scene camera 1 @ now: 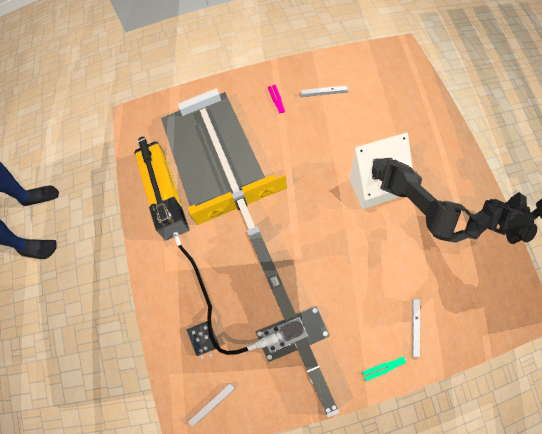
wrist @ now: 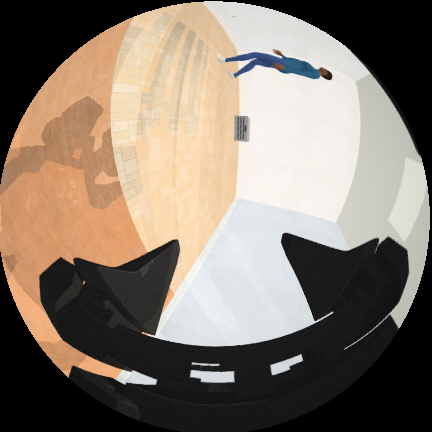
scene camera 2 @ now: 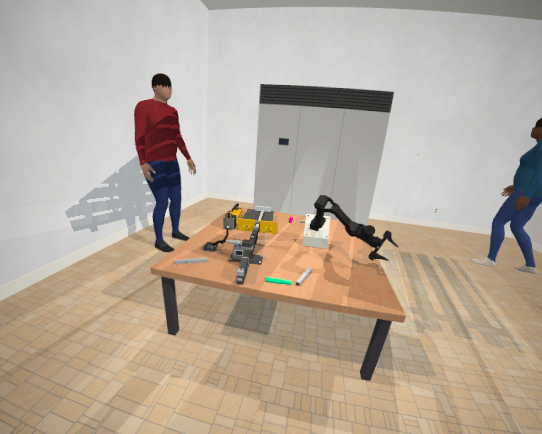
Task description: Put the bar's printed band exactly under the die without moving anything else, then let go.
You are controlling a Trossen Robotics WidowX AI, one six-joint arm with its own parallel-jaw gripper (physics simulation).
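Where they show: gripper, fingertip midpoint: (wrist: 231,241) (scene camera 2: 393,253); arm's base at its link origin: (scene camera 1: 382,168) (scene camera 2: 315,226).
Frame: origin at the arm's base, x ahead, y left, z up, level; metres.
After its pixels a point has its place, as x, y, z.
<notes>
A long narrow bar (scene camera 1: 220,150) @(0.477, -0.198, -0.069) (scene camera 2: 260,215) @(0.489, -0.219, -0.069) lies over a grey bed, through a yellow fence, and lines up with a dark rail (scene camera 1: 265,257) @(0.388, 0.186, -0.063) (scene camera 2: 254,235) @(0.374, 0.220, -0.063). The die head (scene camera 1: 292,330) (scene camera 2: 240,253) @(0.373, 0.448, -0.090) sits across the rail on a dark base plate; the die's underside is hidden. A thin white line (scene camera 1: 313,369) @(0.310, 0.526, -0.063) crosses the rail on the near side of the head; I cannot tell if it is the printed band. My gripper (scene camera 2: 392,253) @(-0.476, 0.283, 0.017) (wrist: 231,241) @(-0.476, 0.283, 0.017) is open and empty, held out past the table's right side, far from bar and die. Its fingertips are cut off in scene camera 1.
A yellow fence (scene camera 1: 202,212) @(0.555, 0.011, -0.065) (scene camera 2: 257,226) @(0.398, 0.102, -0.043) stands across the bed. A yellow pump (scene camera 1: 156,172) @(0.696, -0.156, -0.055) has a black hose (scene camera 1: 202,285) @(0.594, 0.221, -0.128) to the head. Loose silver pieces (scene camera 1: 416,328) @(-0.013, 0.473, -0.119) (scene camera 1: 324,91) @(0.079, -0.409, -0.120) (scene camera 1: 211,405) @(0.616, 0.588, -0.119), a green fork (scene camera 1: 384,369) @(0.105, 0.571, -0.128) and a magenta fork (scene camera 1: 276,99) @(0.260, -0.406, -0.126) lie around. My white base (scene camera 1: 390,145) @(-0.032, -0.047, 0.048) stands right.
</notes>
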